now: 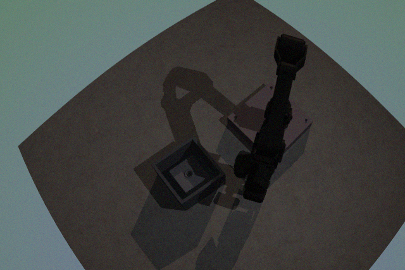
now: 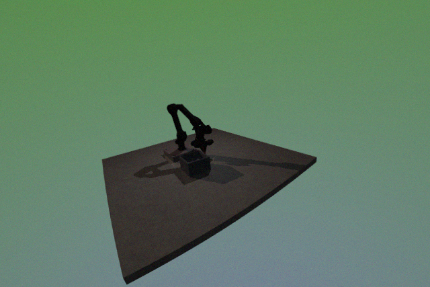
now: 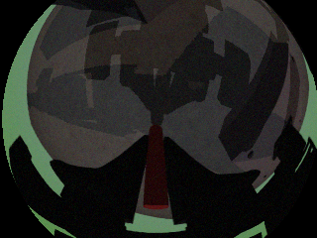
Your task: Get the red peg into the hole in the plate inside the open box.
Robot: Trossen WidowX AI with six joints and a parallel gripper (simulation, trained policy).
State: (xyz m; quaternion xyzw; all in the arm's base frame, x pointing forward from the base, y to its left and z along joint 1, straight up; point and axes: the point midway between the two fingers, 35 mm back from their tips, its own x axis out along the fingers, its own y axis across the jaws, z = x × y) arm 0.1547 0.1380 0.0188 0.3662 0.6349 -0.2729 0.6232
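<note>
The pale plate is 170 mm ahead of my gripper tip, 150 mm to the right of it and 20 mm above it. Also, from my gripper tip: red peg (20 mm above); then dark box (170 mm ahead, 150 mm to the right).
</note>
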